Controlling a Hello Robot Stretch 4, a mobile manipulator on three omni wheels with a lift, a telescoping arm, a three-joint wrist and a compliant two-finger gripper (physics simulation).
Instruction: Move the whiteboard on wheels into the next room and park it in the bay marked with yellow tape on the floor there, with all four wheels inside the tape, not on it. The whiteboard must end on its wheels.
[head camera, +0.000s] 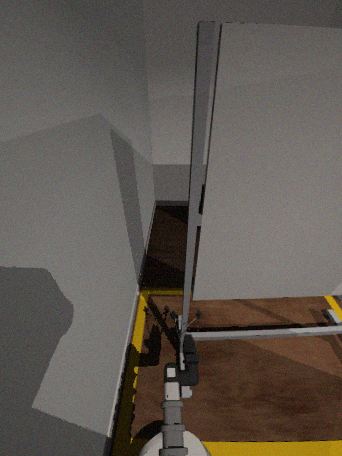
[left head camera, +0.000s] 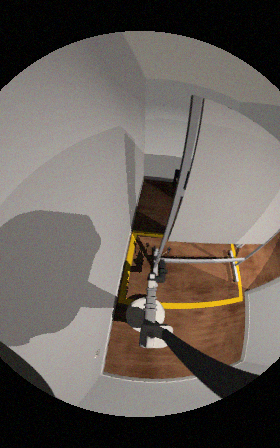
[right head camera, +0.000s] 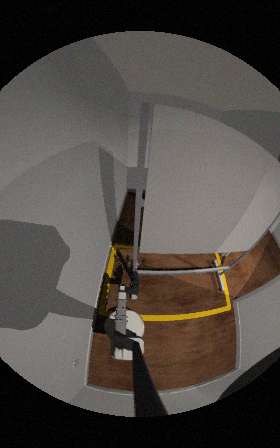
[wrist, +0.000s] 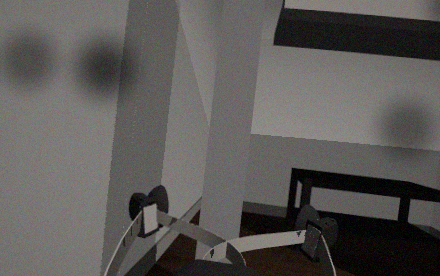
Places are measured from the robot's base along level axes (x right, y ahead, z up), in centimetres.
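Where they show: gripper, fingertip midpoint: (wrist: 231, 212).
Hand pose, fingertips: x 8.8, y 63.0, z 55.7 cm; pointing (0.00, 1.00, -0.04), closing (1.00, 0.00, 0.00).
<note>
After its pixels a point has its place.
The whiteboard (head camera: 270, 165) {x 28.2, y 58.7, z 136.2 cm} (left head camera: 230, 175) {x 32.6, y 58.6, z 133.3 cm} (right head camera: 200, 185) {x 37.1, y 58.6, z 131.6 cm} stands upright over the bay of yellow tape (head camera: 270, 448) {x 54.1, y 10.7, z -2.7 cm} (left head camera: 200, 304) {x 72.0, y 8.6, z -2.7 cm} (right head camera: 190, 317) {x 80.2, y 4.9, z -2.7 cm}. Its left foot is inside the tape, partly hidden by the wrist. Its right foot (head camera: 334, 316) {x 134.8, y 77.8, z 7.3 cm} (left head camera: 233, 267) {x 132.5, y 54.3, z 6.4 cm} (right head camera: 219, 277) {x 133.4, y 52.6, z 6.7 cm} lies along the right tape line; I cannot tell whether its wheels touch the tape. My gripper (head camera: 186, 315) {x 8.8, y 63.0, z 55.7 cm} (left head camera: 159, 251) (right head camera: 135, 261) {x 8.8, y 63.0, z 55.7 cm} (wrist: 231, 212) {x 8.8, y 63.0, z 55.7 cm} is open, with its fingertips spread apart to either side of the whiteboard's left post (wrist: 227, 130) {x 7.9, y 58.5, z 62.8 cm} in the wrist view. Neither fingertip appears to touch the post.
A wall (head camera: 65, 200) {x -32.9, y 63.4, z 124.4 cm} (left head camera: 90, 175) {x -33.4, y 55.8, z 127.7 cm} (wrist: 60, 165) {x -30.9, y 96.9, z 51.5 cm} runs close along the bay's left tape. A low black table (wrist: 350, 179) {x 83.9, y 223.7, z 42.3 cm} stands beyond the post, beneath a dark-edged panel (wrist: 350, 37) {x 17.5, y 63.4, z 72.3 cm} on the far wall. Another wall (left head camera: 262, 320) {x 153.7, y -38.3, z 33.1 cm} (right head camera: 260, 330) {x 153.4, y -44.5, z 43.4 cm} stands at the near right.
</note>
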